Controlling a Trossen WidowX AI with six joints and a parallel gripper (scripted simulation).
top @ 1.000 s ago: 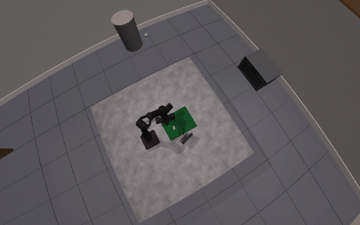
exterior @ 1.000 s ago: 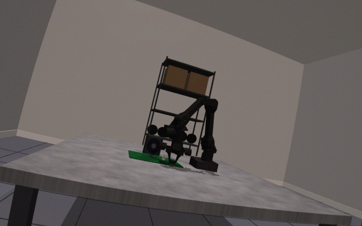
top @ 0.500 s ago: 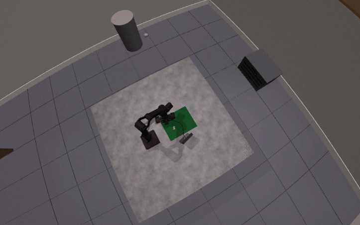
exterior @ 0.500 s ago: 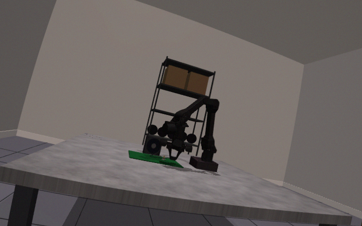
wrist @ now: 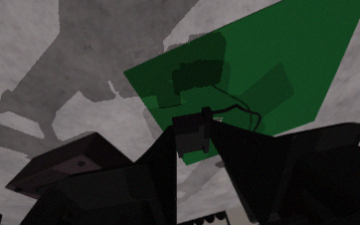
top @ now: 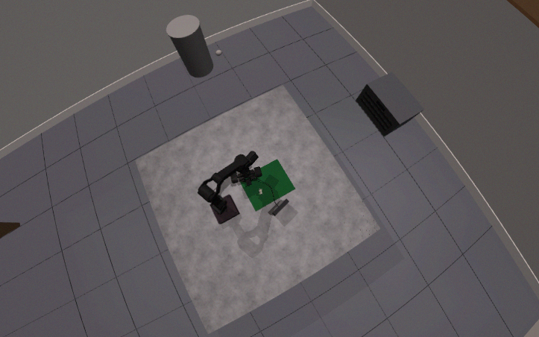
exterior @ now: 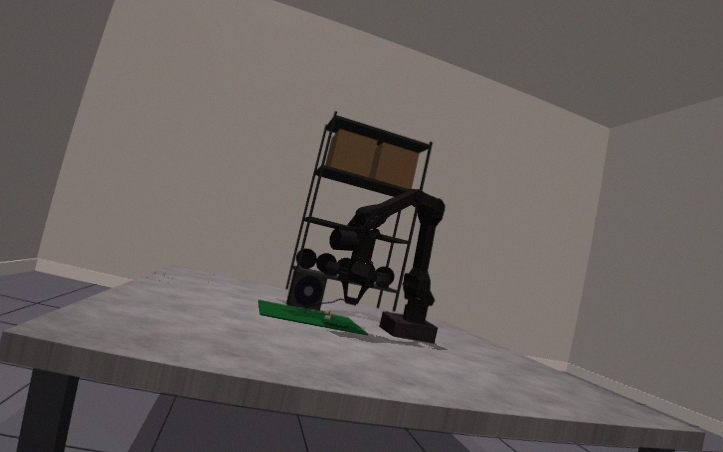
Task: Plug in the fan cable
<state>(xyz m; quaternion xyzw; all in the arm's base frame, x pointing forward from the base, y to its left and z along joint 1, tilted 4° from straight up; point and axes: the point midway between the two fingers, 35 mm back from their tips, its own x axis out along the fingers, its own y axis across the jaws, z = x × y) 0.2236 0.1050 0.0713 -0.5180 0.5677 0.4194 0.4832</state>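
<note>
The green board lies 11 cm ahead of my gripper tip, 9 cm below it and 5 cm to the right of it. From my gripper tip the other things lie so: black fan: 22 cm to the right, 12 cm ahead, 2 cm below; then white four-pin header: 8 cm to the right, 8 cm below, 5 cm ahead; then black plug: 1 cm to the right.
</note>
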